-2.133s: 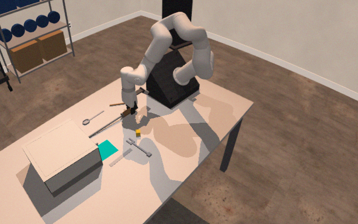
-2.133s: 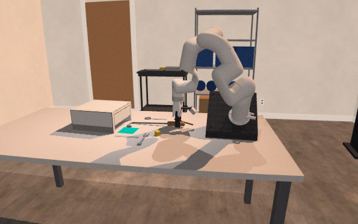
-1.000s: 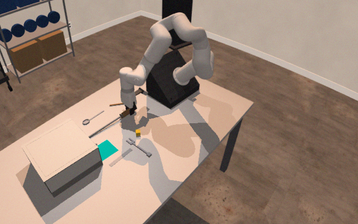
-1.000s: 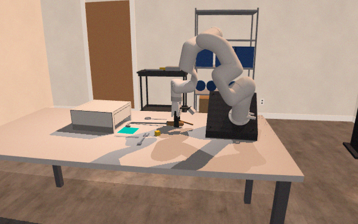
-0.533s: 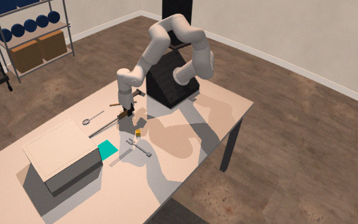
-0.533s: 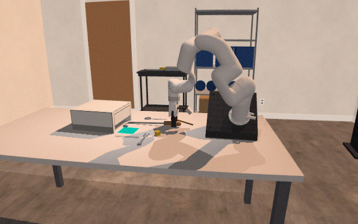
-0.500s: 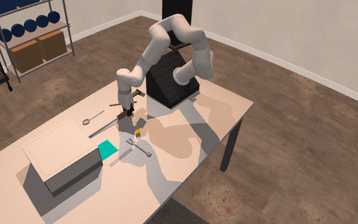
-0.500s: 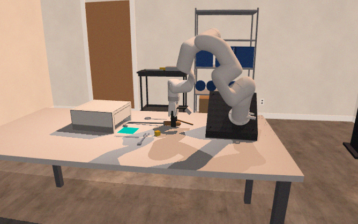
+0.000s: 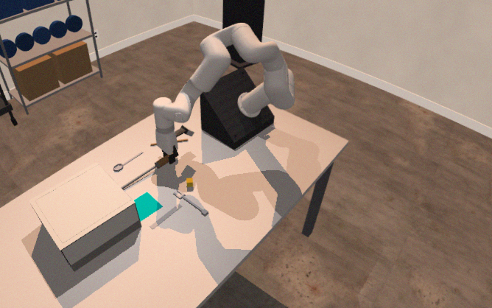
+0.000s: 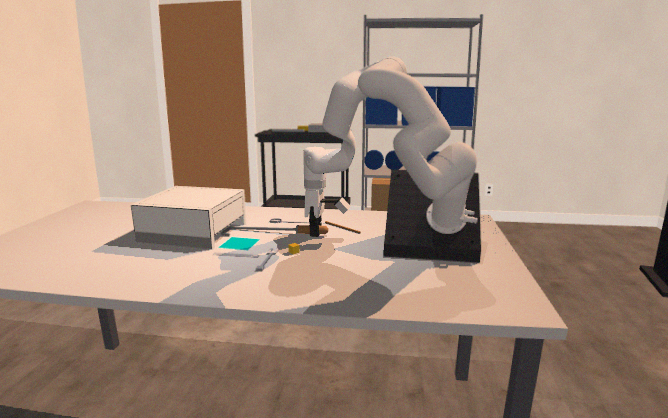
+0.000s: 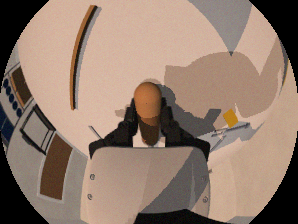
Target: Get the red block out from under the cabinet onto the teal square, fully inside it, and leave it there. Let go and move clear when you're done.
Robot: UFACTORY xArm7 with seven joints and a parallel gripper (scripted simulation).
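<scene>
Now: hand 22 cm short of the teal square, 15 cm to the right of it and 2 cm above it. Also, from my hand: yellow block 17 cm to the left, 1 cm below, 1 cm ahead; then long hook tool 15 cm ahead, 5 cm to the left, 1 cm below; then wooden stick 11 cm to the right, 7 cm behind, 2 cm below.
</scene>
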